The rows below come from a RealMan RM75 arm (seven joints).
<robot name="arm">
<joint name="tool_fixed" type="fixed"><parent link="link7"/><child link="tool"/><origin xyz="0 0 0"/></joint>
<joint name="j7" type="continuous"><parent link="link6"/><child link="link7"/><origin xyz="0 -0.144 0" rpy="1.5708 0 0"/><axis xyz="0 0 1"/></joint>
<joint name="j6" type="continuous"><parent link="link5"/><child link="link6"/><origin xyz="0 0 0" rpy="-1.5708 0 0"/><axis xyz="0 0 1"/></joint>
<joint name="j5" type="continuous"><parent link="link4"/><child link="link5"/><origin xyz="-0.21 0 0" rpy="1.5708 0 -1.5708"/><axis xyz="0 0 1"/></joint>
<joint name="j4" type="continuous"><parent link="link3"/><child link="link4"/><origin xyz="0 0 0" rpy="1.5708 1.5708 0"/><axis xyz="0 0 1"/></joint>
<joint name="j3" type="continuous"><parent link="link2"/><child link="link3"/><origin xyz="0 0.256 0" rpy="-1.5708 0 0"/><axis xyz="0 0 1"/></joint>
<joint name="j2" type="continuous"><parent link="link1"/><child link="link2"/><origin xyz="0 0 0" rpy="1.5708 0 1.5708"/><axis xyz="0 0 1"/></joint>
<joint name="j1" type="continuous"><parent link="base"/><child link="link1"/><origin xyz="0 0 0.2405" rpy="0 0 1.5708"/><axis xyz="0 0 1"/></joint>
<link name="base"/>
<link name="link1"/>
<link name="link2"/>
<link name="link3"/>
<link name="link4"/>
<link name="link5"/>
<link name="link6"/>
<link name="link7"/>
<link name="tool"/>
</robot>
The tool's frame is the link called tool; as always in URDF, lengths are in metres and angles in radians. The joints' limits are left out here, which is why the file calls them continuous.
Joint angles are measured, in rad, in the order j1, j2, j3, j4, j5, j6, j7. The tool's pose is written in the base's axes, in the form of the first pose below.
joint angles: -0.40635, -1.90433, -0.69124, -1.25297, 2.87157, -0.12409, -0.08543
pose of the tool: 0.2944 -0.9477 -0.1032 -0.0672 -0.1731 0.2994 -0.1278
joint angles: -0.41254, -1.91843, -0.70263, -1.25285, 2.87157, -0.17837, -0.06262
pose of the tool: 0.2953 -0.9488 -0.1018 -0.0467 -0.1738 0.3006 -0.1305
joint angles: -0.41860, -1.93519, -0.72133, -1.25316, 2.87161, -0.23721, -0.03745
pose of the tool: 0.2974 -0.9490 -0.1019 -0.0261 -0.1738 0.3028 -0.1324
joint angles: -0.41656, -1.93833, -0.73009, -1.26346, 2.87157, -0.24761, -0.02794
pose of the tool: 0.2989 -0.9486 -0.1004 -0.0269 -0.1710 0.3035 -0.1316
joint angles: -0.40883, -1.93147, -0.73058, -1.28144, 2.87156, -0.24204, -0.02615
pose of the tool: 0.2995 -0.9484 -0.0983 -0.0336 -0.1686 0.3025 -0.1291
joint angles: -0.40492, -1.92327, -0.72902, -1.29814, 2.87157, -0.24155, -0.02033
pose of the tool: 0.2995 -0.9489 -0.0928 -0.0364 -0.1668 0.3017 -0.1267
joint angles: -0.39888, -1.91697, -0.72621, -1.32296, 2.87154, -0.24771, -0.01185
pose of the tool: 0.2978 -0.9499 -0.0867 -0.0395 -0.1631 0.2993 -0.1250
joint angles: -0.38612, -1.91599, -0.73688, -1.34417, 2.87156, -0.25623, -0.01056
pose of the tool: 0.3005 -0.9483 -0.0915 -0.0444 -0.1608 0.2988 -0.1221
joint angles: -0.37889, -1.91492, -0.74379, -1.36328, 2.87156, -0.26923, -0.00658
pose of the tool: 0.3017 -0.9478 -0.0927 -0.0459 -0.1584 0.2982 -0.1200
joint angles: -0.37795, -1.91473, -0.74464, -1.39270, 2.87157, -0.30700, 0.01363
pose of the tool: 0.2986 -0.9499 -0.0839 -0.0383 -0.1540 0.2957 -0.1193
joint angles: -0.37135, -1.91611, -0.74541, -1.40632, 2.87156, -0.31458, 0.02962
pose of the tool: 0.2977 -0.9507 -0.0783 -0.0383 -0.1518 0.2938 -0.1191
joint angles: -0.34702, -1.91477, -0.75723, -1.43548, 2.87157, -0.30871, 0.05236
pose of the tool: 0.3024 -0.9490 -0.0747 -0.0484 -0.1484 0.2918 -0.1147
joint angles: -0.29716, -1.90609, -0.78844, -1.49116, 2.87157, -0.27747, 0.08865
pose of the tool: 0.3192 -0.9421 -0.0697 -0.0752 -0.1423 0.2913 -0.1016
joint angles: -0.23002, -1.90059, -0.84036, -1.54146, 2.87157, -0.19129, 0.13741
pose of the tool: 0.3539 -0.9255 -0.0610 -0.1206 -0.1358 0.2949 -0.0806
